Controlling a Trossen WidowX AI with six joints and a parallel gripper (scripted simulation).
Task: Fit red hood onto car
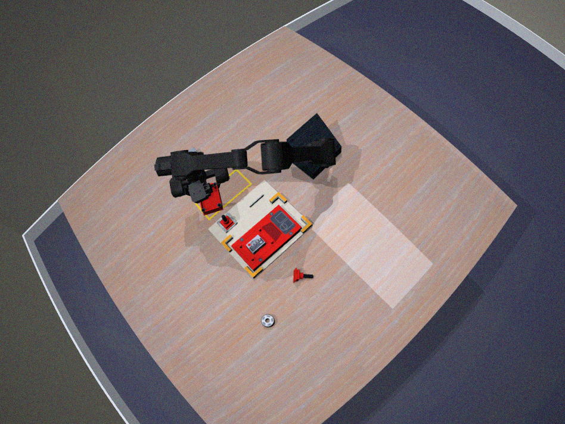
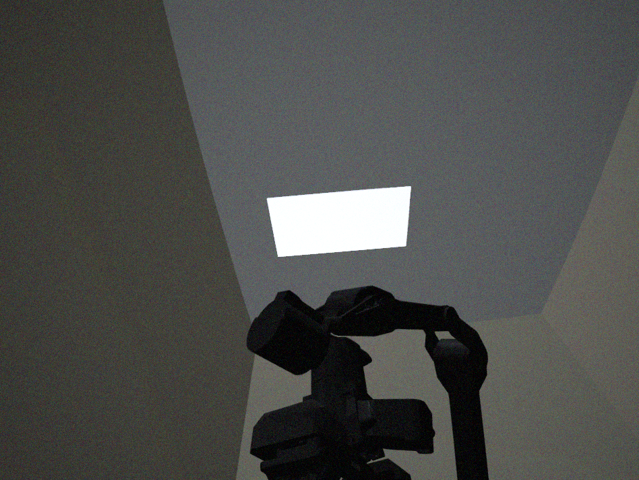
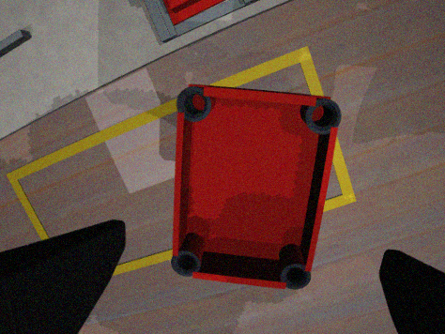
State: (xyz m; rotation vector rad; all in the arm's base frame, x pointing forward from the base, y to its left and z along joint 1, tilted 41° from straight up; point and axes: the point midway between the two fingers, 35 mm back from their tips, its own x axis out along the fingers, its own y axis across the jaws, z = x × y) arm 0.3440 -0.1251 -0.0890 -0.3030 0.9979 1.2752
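The red hood is 6 cm below my gripper tip. Also, from my gripper tip: grey engine block 24 cm to the left, 4 cm below.
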